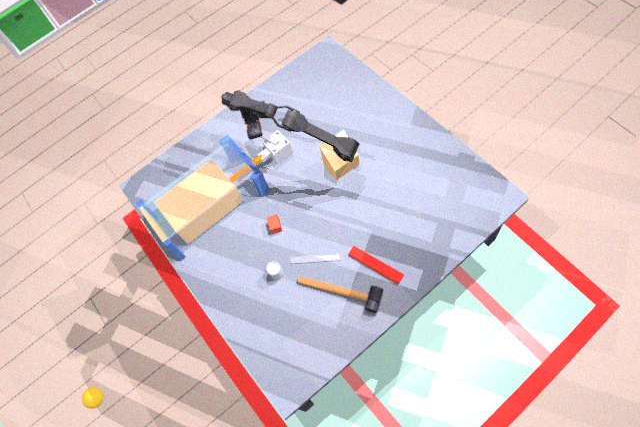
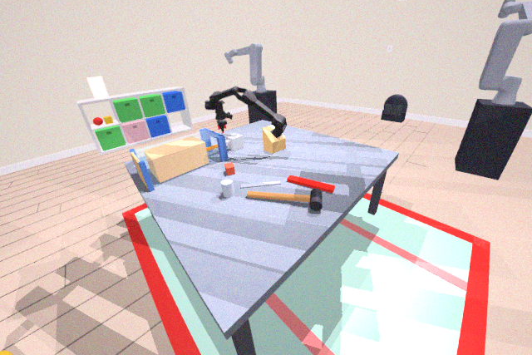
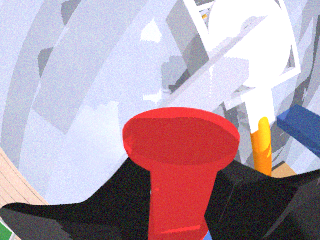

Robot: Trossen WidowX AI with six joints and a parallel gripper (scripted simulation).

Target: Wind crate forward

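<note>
Right now the white winch is 9 cm to the left of my gripper tip, 8 cm below it and 4 cm behind it. Round my gripper tip: white bar 58 cm to the left, 23 cm ahead, 11 cm below; then red knob 2 cm above; then white crank handle 4 cm to the left, 1 cm below, 1 cm behind.
</note>
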